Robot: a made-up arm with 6 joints.
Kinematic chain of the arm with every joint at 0, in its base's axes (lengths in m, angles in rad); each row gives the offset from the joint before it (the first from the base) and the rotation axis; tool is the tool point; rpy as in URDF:
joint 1: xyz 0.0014 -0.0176 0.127 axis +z
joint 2: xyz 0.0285 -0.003 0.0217 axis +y
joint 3: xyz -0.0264 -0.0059 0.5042 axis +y
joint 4: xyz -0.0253 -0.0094 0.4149 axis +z
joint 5: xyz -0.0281 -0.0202 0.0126 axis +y
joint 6: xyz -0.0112 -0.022 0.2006 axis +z
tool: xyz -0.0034 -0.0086 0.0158 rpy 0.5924 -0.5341 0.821
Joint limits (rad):
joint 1: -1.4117..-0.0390
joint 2: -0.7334..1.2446
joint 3: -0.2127..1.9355
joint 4: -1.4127..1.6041
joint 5: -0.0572..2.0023
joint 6: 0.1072..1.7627
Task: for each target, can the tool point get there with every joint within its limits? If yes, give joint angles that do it. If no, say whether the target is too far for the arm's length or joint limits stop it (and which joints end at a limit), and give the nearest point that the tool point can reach.
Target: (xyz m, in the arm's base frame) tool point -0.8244 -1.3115 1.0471
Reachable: no: too far | nearest point -0.0555 -0.8699 0.7947 | short by 0.922 m
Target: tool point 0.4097 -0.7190 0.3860
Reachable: yes | joints -0.9049 0.8563 0.6411 -0.2624 1.7027 1.3912
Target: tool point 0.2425 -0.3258 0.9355
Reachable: yes | joints -1.2802 0.0947 0.5429 1.2375 1.6747 0.6080
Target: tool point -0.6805 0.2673 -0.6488
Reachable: no: joint limits stop it (at a limit: joint 1, joint 2, joint 3) | nearest point -0.0542 -0.3954 -0.1942 | short by 1.019 m
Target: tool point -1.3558 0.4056 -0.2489
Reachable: no: too far | nearest point -0.8659 0.2529 0.8006 | short by 1.168 m
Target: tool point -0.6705 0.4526 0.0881
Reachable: no: joint limits stop it (at a limit: joint 2, joint 3, joint 4, joint 5) | nearest point -0.5439 0.3640 0.6676 | short by 0.600 m
